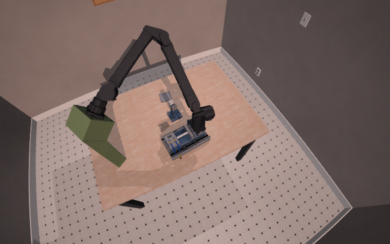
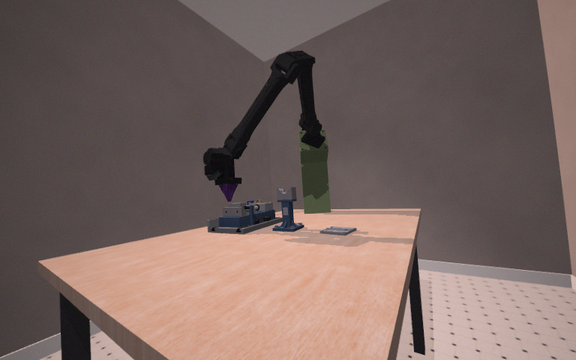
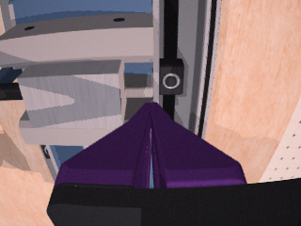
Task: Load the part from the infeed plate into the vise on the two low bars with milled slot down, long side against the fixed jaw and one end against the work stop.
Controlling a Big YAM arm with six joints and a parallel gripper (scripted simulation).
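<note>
Now: hand 2 cm past the part, 4 cm to the right of it and 4 cm above it. Also, from my hand: fixed jaw (6 cm to the left, 5 cm below); work stop rod (4 cm behind, 8 cm to the left, 4 cm below); moving jaw (5 cm behind, 3 cm to the left, 5 cm below).
</note>
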